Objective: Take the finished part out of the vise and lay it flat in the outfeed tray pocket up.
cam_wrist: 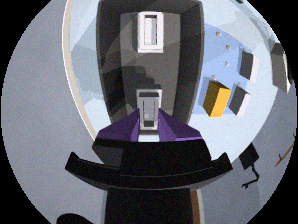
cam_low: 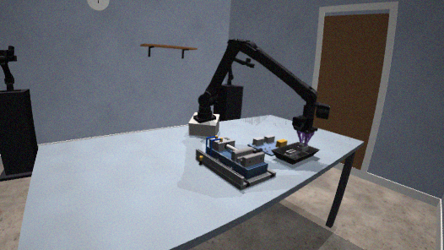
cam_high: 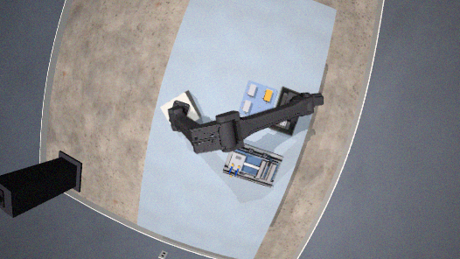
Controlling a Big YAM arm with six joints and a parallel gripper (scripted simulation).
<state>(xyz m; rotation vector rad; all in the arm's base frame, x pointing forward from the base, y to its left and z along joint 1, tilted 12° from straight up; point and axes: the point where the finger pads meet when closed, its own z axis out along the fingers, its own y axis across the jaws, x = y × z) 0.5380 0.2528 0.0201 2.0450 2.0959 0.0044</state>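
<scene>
Right now the orange block is 130 mm behind my hand, 10 mm to the right of it and 40 mm below it. The rest, counted from my hand: blue plate: 170 mm behind, 60 mm to the right, 60 mm below.
</scene>
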